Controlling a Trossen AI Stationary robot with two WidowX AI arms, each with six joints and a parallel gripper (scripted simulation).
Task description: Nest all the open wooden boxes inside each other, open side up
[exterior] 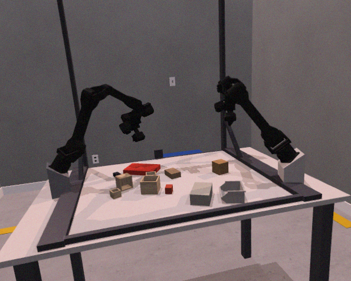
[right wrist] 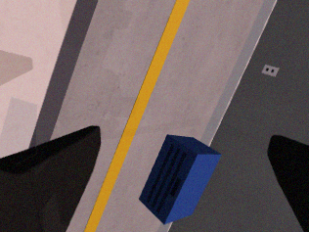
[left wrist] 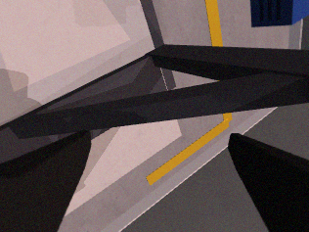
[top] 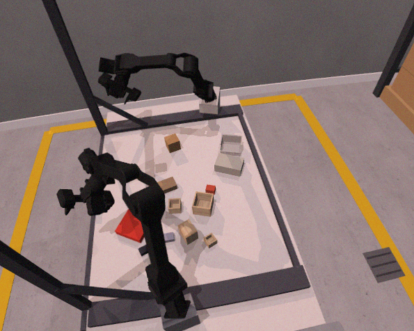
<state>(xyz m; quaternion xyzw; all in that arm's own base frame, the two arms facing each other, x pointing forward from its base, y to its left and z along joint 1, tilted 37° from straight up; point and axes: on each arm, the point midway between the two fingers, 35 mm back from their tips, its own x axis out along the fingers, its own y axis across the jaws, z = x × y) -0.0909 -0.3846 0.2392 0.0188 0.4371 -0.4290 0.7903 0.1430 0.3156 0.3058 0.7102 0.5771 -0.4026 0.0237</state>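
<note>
Right now the brown cube is 250 mm ahead of my left hand, 210 mm below it and 90 mm to the right of it. The rest, counted from my left hand: grey open box: 530 mm ahead, 220 mm below, 90 mm to the right; red slab: 500 mm to the right, 230 mm below, 180 mm ahead; flat brown block: 330 mm to the right, 260 mm ahead, 230 mm below.
The red slab is 140 mm ahead of my right hand, 70 mm to the left of it and 180 mm below it. From my right hand the other things lie so: red cube: 420 mm ahead, 230 mm to the left, 180 mm below; then flat brown block: 230 mm ahead, 240 mm to the left, 180 mm below; then dark block: 200 mm ahead, 50 mm to the right, 180 mm below.
</note>
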